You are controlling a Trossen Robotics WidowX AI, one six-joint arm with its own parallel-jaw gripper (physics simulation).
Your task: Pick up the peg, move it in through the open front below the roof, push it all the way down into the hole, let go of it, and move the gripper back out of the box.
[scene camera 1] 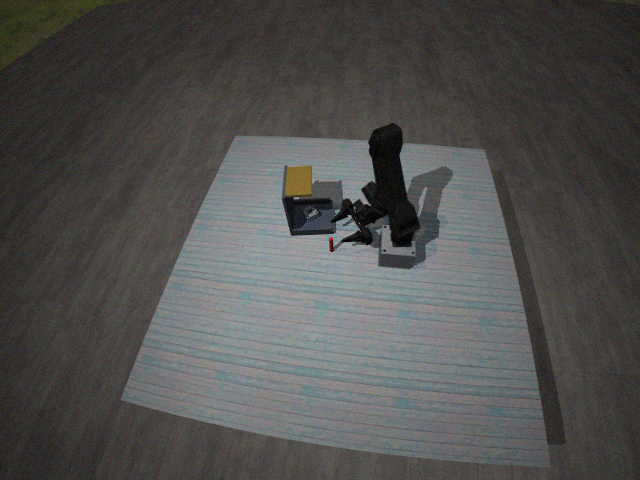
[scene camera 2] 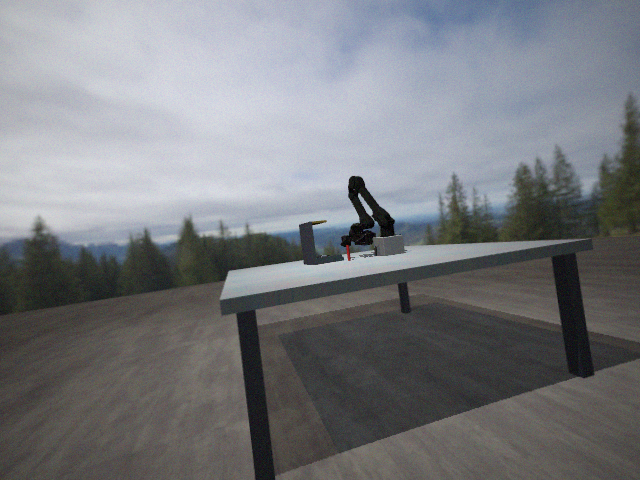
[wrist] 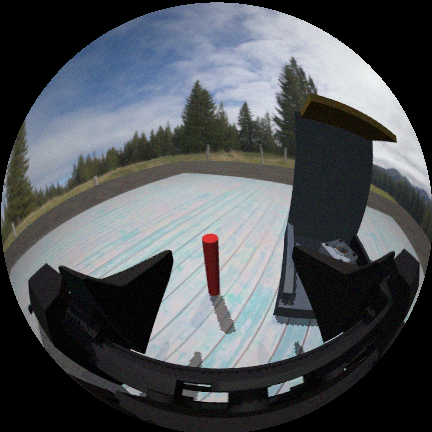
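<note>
The red peg stands upright on the table, outside the box. My gripper is open and empty. The peg stands ahead of the fingertips; in the wrist view it shows between them, nearer the left finger. The box has a dark wall and a yellow roof. In the wrist view it stands to the right of the peg. The grey block with the hole sits on the box floor; the right finger partly covers the box floor in the wrist view.
The arm's grey base stands on the table, on the side of the gripper away from the box. Low rims run along the box floor. The roof overhangs part of that floor.
</note>
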